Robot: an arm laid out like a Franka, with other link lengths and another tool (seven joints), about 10 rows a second.
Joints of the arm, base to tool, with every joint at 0 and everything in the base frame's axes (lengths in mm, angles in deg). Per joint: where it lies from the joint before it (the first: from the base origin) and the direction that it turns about. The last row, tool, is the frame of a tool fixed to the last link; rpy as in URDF.
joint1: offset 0 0 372.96 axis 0 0 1
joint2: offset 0 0 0 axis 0 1 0
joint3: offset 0 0 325.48 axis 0 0 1
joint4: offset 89.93 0 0 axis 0 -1 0
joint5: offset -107.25 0 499.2 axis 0 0 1
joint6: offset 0 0 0 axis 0 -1 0
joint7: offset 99.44 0 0 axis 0 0 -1
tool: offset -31 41 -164.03 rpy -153.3 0 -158.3
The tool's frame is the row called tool.
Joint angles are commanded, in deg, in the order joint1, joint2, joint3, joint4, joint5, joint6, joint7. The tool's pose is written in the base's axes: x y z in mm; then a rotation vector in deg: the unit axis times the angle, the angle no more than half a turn. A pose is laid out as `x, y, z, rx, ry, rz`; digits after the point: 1 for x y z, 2 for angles.
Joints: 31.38 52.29 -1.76 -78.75 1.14 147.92 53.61
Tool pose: 769.8, 499.9, 130.0, 8.17, 163.79, -26.63
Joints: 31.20 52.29 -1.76 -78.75 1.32 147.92 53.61
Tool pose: 771.5, 497.5, 130.1, 8.61, 163.90, -26.53
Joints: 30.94 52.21 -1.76 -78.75 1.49 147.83 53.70
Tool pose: 774.0, 494.2, 131.3, 9.28, 164.04, -26.45
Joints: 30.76 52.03 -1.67 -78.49 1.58 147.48 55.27
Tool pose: 777.7, 493.9, 136.5, 11.76, 164.47, -25.99
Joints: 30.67 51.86 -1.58 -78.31 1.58 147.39 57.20
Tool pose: 780.9, 494.8, 141.4, 14.58, 164.78, -25.37
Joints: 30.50 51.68 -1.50 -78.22 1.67 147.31 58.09
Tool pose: 783.6, 494.0, 145.3, 16.14, 164.93, -24.92
